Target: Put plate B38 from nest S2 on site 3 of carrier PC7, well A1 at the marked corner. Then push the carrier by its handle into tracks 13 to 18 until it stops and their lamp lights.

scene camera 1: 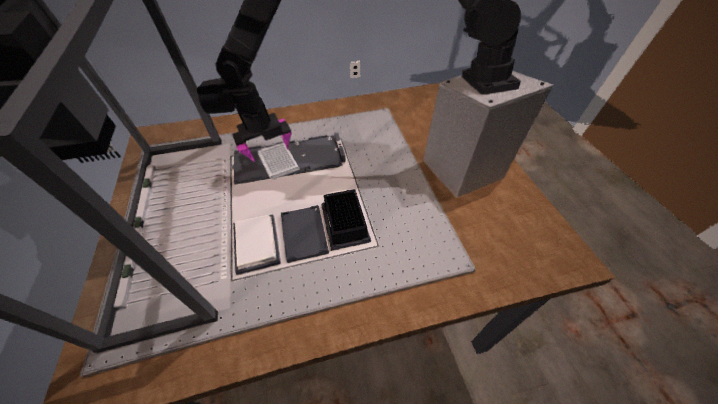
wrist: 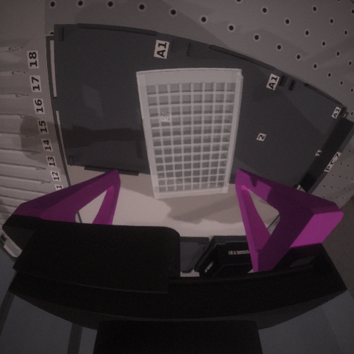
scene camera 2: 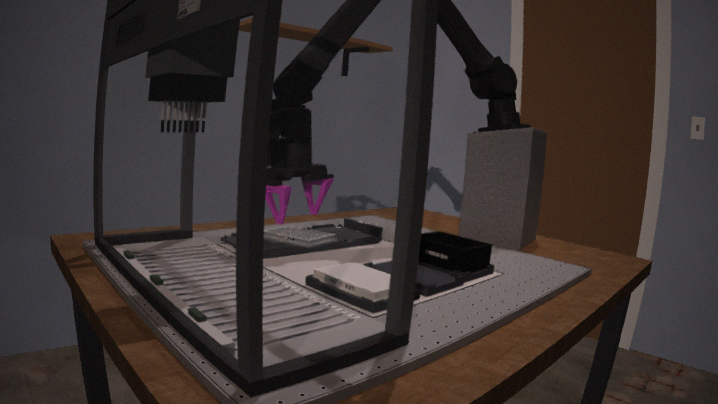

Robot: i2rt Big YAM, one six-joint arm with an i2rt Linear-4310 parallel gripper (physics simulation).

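My gripper point(scene camera 1: 270, 153) point(scene camera 2: 297, 218) point(wrist: 177, 175) is open and empty, above the pale grid-topped plate point(scene camera 1: 278, 160) point(scene camera 2: 301, 234) point(wrist: 192, 135). The plate lies on the dark carrier PC7 point(scene camera 1: 318, 152) point(scene camera 2: 351, 233) point(wrist: 100, 100), turned slightly askew to it. It covers the 3 label, lies off toward site 2, and its near end reaches past the carrier's long edge in the wrist view. The upright handle point(scene camera 1: 341, 150) point(scene camera 2: 362, 229) is at the end away from the tracks point(scene camera 1: 185, 226) point(scene camera 2: 210, 281). Numbers 13 to 18 face the carrier's other end. The plate's own label is not readable.
A white plate point(scene camera 1: 255, 241) point(scene camera 2: 351, 281) and a black box point(scene camera 1: 346, 213) point(scene camera 2: 454, 250) stand either side of an empty dark nest point(scene camera 1: 303, 233). Dark frame posts point(scene camera 1: 150, 251) point(scene camera 2: 251, 200) stand around the tracks. Small green blocks point(scene camera 1: 138, 222) point(scene camera 2: 156, 279) sit at the tracks' far end.
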